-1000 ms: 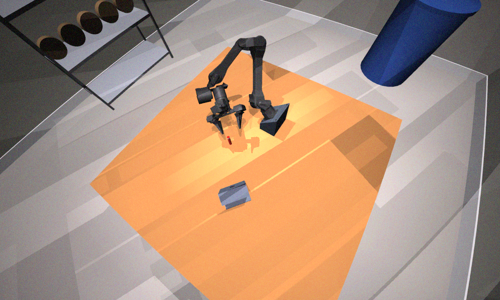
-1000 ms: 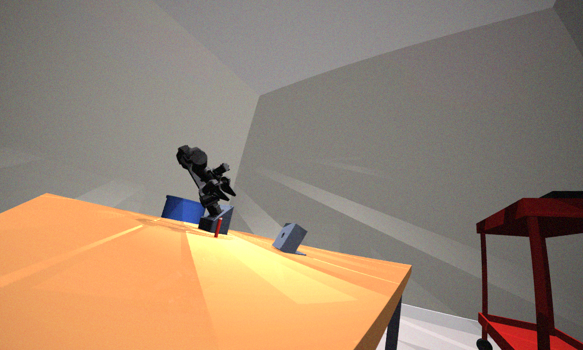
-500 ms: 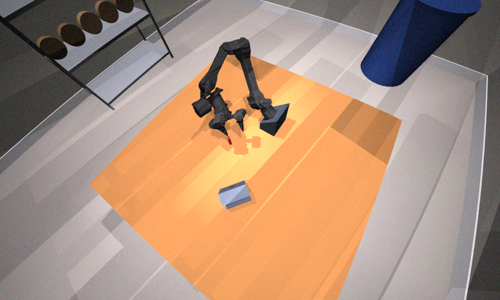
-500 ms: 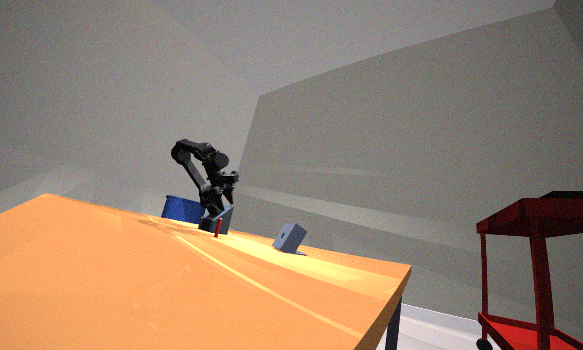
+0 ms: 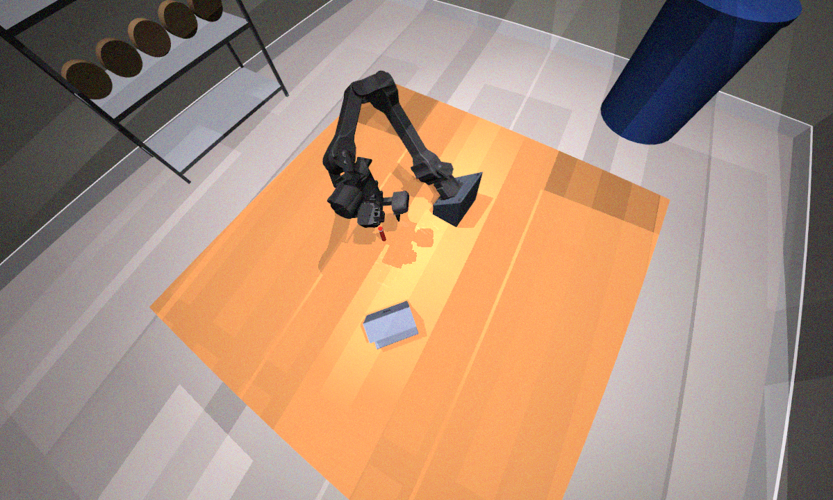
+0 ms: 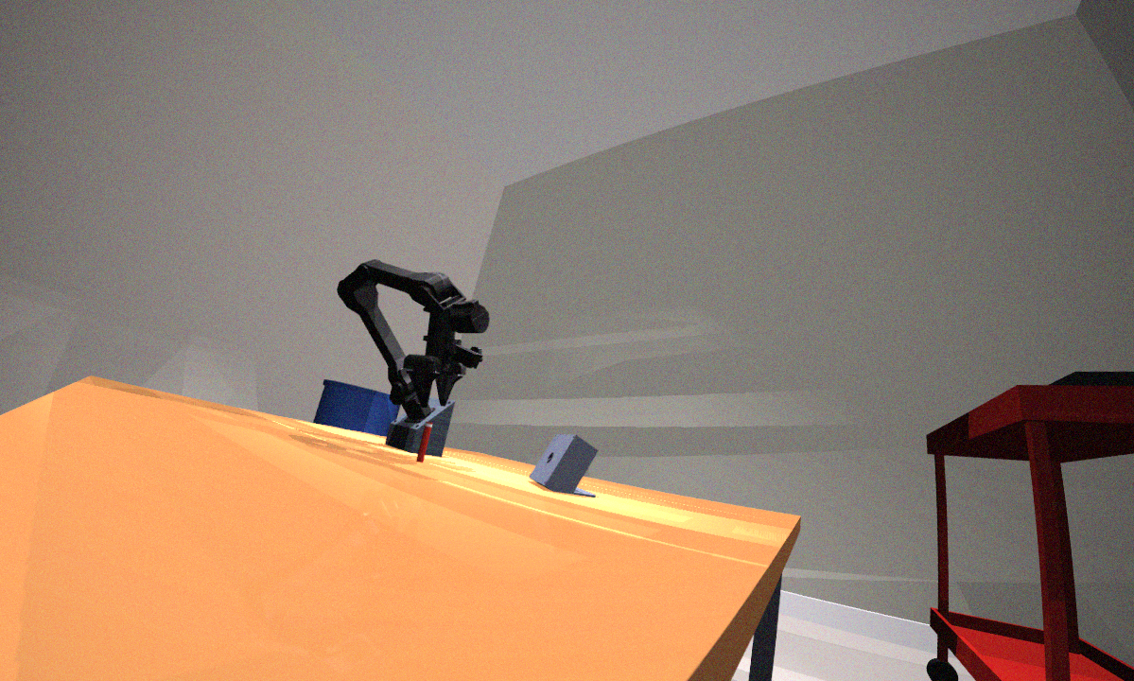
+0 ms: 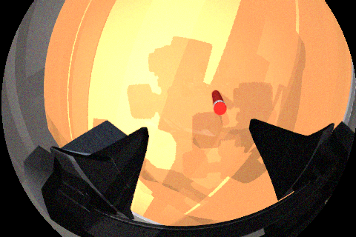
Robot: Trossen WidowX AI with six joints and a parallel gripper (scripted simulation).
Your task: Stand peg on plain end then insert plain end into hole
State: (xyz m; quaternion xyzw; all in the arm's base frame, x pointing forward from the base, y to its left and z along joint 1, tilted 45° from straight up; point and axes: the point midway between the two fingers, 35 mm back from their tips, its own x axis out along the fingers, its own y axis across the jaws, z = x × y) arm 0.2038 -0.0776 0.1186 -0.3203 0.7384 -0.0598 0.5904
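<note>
Now: gripper tip 1 cm short of the red peg, 1 cm to the left of it and 6 cm above it. The rest, counted from my gripper tip: sloped grey-blue panel (24 cm ahead, 15 cm to the left, 7 cm below).
</note>
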